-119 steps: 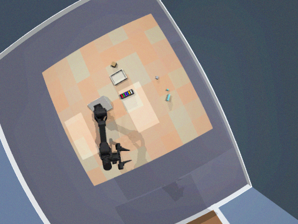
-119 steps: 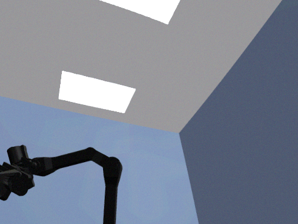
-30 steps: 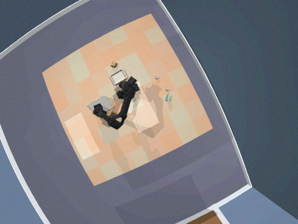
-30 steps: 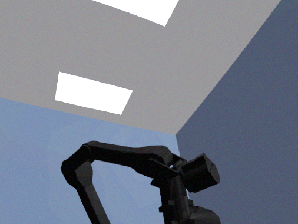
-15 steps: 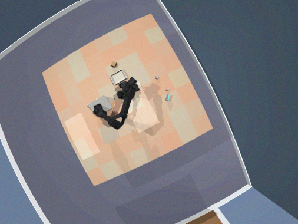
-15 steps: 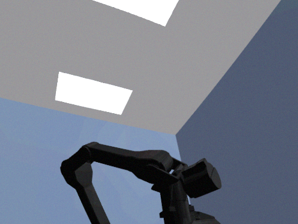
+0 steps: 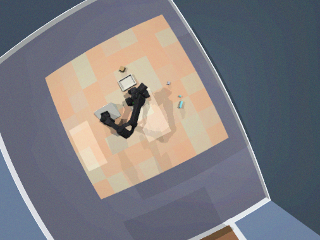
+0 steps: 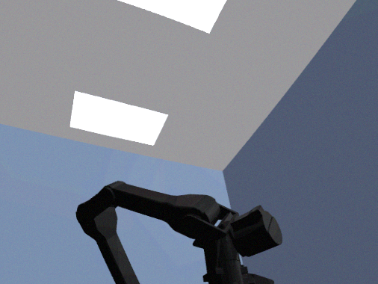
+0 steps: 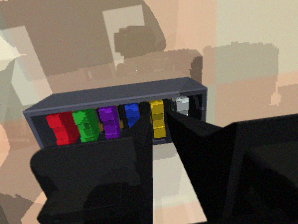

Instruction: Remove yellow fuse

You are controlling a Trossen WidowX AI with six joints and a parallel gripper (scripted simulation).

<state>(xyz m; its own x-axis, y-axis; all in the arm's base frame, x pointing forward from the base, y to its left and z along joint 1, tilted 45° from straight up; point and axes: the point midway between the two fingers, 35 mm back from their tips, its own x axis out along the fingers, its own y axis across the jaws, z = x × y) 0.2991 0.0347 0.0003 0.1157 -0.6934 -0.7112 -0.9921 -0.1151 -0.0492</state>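
Right now the yellow fuse is 10 mm below my gripper tip. Also, from my gripper tip: cyan piece: 330 mm ahead, 100 mm to the right, 20 mm below; tray: 170 mm to the left, 50 mm behind, 30 mm below.
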